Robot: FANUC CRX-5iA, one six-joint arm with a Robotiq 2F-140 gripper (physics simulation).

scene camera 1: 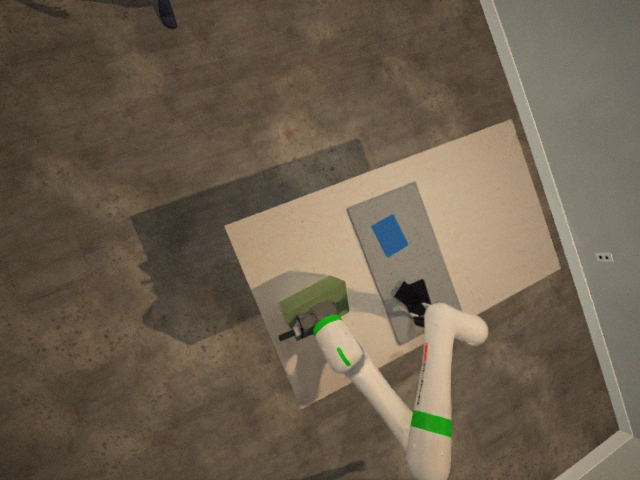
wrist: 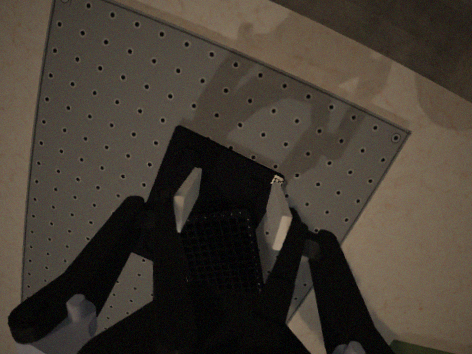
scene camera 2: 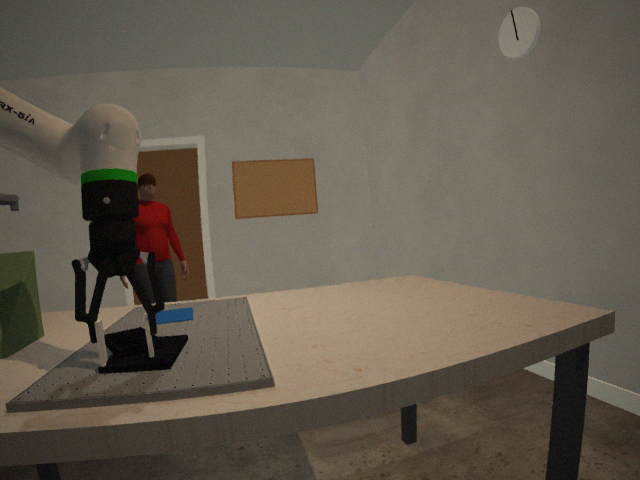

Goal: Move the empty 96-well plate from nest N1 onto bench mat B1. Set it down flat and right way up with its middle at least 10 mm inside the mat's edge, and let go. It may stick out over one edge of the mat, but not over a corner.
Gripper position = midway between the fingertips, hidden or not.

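There's a black 96-well plate [scene camera 2: 125,343] here, and I can see the plate [wrist: 218,243] as well. My gripper [scene camera 2: 128,358] is in sight, and it's the same gripper [wrist: 235,188] you'd see from the wrist. Then I'm looking at a black nest N1 [scene camera 2: 139,362], [wrist: 226,174], and there's also a blue bench mat B1 [scene camera 1: 387,231].
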